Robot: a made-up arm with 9 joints. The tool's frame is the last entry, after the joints.
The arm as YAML. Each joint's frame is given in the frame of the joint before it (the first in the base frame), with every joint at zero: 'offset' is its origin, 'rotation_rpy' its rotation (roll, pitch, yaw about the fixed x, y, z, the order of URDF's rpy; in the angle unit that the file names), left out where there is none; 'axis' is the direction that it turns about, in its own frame. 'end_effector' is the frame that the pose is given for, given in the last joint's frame.
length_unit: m
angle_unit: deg
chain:
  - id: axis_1
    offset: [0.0, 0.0, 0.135]
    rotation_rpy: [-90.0, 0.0, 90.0]
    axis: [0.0, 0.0, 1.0]
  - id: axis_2
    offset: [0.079, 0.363, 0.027]
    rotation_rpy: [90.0, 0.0, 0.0]
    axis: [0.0, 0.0, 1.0]
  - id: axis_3
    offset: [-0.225, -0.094, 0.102]
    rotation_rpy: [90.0, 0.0, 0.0]
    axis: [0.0, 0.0, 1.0]
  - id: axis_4
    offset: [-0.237, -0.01, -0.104]
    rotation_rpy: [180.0, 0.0, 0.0]
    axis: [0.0, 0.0, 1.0]
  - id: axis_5
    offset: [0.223, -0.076, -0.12]
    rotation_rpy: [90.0, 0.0, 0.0]
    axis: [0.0, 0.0, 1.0]
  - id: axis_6
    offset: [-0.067, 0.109, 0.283]
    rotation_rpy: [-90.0, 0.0, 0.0]
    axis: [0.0, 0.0, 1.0]
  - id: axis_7
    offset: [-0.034, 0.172, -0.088]
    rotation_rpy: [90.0, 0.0, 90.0]
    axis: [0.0, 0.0, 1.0]
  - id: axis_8
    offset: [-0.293, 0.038, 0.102]
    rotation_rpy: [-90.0, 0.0, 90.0]
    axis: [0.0, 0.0, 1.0]
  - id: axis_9
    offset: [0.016, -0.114, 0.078]
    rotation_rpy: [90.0, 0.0, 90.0]
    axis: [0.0, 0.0, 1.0]
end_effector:
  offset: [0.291, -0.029, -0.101]
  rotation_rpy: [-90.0, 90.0, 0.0]
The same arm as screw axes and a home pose.
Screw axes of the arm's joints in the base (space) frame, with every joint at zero. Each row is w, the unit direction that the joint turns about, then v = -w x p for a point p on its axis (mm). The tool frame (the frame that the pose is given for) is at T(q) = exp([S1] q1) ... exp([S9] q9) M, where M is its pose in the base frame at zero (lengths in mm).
S1 = (-1, 0, 0, 0.0, -135.0, 0.0)
S2 = (0, 0, 1, 79.0, 27.0, 0.0)
S3 = (1, 0, 0, 0.0, -126.0, 146.0)
S4 = (-1, 0, 0, 0.0, 136.0, -383.0)
S5 = (0, 0, 1, -160.0, -83.0, 0.0)
S6 = (-1, 0, 0, 0.0, -223.0, -227.0)
S7 = (0, 1, 0, -51.0, 0.0, 62.0)
S8 = (0, 0, 1, -159.0, -24.0, 0.0)
S9 = (-1, 0, 0, 0.0, -422.0, -45.0)
M =
1 0 0 109.0
0 1 0 -336.0
0 0 1 393.0
0 0 0 1

